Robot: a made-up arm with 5 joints.
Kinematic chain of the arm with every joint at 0, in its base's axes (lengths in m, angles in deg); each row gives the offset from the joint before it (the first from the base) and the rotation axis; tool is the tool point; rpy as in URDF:
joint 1: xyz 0 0 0.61 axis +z
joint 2: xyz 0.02 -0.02 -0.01 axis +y
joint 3: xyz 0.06 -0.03 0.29 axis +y
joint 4: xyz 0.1 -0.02 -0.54 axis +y
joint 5: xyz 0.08 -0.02 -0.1 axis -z
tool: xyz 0.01 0.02 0 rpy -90 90 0
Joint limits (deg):
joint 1: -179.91..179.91
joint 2: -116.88..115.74
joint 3: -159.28..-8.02
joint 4: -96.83..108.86
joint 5: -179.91..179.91
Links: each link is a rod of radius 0.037 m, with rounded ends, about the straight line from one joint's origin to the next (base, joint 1, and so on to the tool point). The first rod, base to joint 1, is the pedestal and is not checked.
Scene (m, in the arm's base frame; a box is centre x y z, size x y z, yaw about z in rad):
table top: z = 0
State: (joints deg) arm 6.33 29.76 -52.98 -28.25 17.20
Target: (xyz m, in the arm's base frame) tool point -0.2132 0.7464 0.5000
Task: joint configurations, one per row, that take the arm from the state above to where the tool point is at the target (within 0.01 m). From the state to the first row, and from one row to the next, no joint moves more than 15 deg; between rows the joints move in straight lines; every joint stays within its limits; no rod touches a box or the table.
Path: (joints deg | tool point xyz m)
1: 19.46 29.95 -55.16 -27.68 17.01 | 0.6606 0.1551 0.3911
2: 32.59 30.14 -57.35 -27.11 16.82 | 0.6212 0.3096 0.4053
3: 45.72 30.33 -59.53 -26.53 16.62 | 0.5452 0.4535 0.4199
4: 58.85 30.52 -61.71 -25.96 16.43 | 0.4354 0.5780 0.4350
5: 71.98 30.71 -63.90 -25.39 16.24 | 0.2970 0.6752 0.4506
6: 85.11 30.90 -66.08 -24.82 16.05 | 0.1370 0.7384 0.4667
7: 98.24 31.09 -68.26 -24.24 15.86 | -0.0362 0.7631 0.4831
8: 111.37 31.29 -70.44 -23.67 15.66 | -0.2132 0.7464 0.4999

